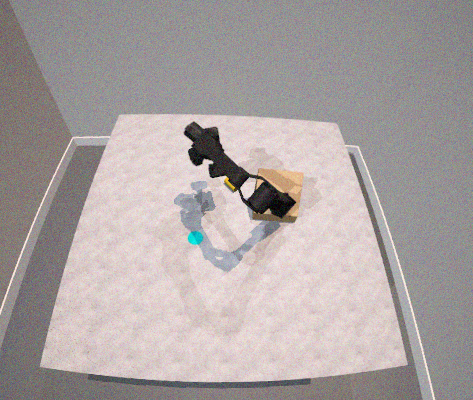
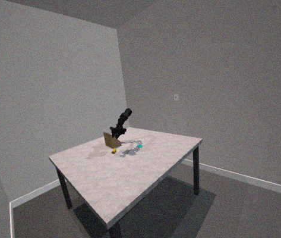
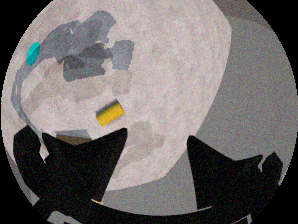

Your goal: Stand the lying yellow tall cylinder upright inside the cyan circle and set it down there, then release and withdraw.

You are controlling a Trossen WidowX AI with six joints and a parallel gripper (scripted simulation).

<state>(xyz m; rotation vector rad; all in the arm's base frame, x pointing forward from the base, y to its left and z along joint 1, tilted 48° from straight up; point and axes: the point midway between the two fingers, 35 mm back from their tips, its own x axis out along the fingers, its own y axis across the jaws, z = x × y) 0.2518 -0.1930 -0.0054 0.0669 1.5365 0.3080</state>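
Right now my gripper tip is 160 mm above the yellow tall cylinder, 70 mm past it and 10 mm to the right of it. Also, from my gripper tip: cyan circle 270 mm to the left, 180 mm below, 80 mm ahead.
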